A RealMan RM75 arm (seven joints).
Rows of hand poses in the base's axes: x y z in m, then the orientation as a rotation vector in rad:
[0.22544, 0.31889, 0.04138, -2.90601, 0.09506, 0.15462]
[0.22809, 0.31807, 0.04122, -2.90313, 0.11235, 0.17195]
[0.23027, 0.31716, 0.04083, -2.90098, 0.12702, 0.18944]
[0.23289, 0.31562, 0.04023, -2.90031, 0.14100, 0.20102]
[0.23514, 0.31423, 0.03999, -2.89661, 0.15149, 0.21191]
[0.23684, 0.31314, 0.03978, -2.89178, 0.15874, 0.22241]
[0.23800, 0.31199, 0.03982, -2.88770, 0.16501, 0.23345]
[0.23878, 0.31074, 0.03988, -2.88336, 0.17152, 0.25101]
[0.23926, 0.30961, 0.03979, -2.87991, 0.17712, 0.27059]
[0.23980, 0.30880, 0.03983, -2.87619, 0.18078, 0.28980]
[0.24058, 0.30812, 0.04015, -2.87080, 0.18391, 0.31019]
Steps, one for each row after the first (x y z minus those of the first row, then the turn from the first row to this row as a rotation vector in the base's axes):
[0.00265, -0.00082, -0.00016, 0.00117, 0.01315, -0.01047]
[0.00483, -0.00173, -0.00055, 0.00161, 0.02620, -0.01910]
[0.00745, -0.00327, -0.00115, 0.00073, 0.03518, -0.02763]
[0.00970, -0.00466, -0.00139, 0.00308, 0.04346, -0.03410]
[0.01140, -0.00575, -0.00160, 0.00677, 0.05126, -0.03852]
[0.01256, -0.00690, -0.00156, 0.00973, 0.05935, -0.04217]
[0.01334, -0.00815, -0.00150, 0.01250, 0.07192, -0.04546]
[0.01382, -0.00928, -0.00159, 0.01423, 0.08578, -0.04789]
[0.01436, -0.01009, -0.00155, 0.01630, 0.09926, -0.04905]
[0.01514, -0.01077, -0.00123, 0.01987, 0.11359, -0.04990]

